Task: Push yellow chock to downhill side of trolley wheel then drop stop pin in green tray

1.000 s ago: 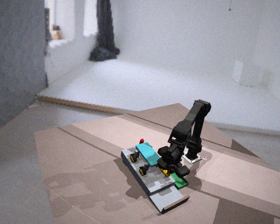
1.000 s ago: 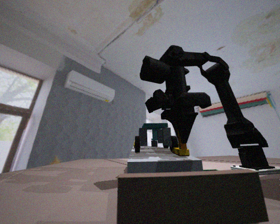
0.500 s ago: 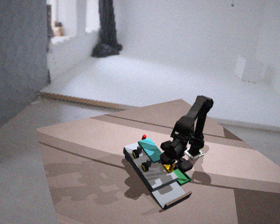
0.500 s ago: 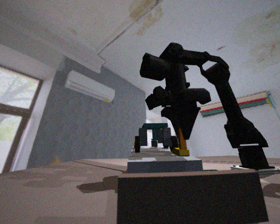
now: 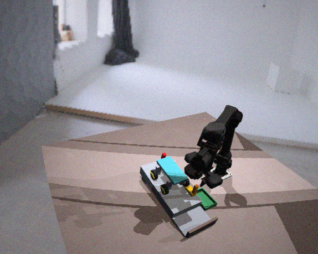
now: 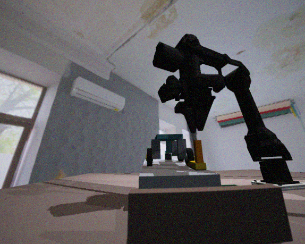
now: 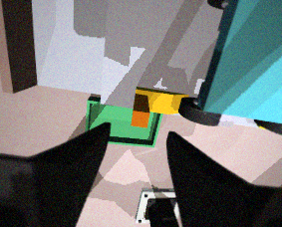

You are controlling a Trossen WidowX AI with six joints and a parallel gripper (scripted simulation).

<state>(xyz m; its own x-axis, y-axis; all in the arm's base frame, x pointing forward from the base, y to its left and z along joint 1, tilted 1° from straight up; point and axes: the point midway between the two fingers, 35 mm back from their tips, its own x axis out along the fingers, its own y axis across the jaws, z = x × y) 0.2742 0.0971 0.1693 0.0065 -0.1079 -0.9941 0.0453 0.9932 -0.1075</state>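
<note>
My gripper tip is 30 mm short of the red-headed stop pin, 230 mm to the left of it and 10 mm above it. The rest, counted from my gripper tip: brown lip 60 mm ahead, 140 mm to the left, 110 mm below; trolley 50 mm ahead, 120 mm to the right, 30 mm below; yellow chock 30 mm to the right, 60 mm below.
</note>
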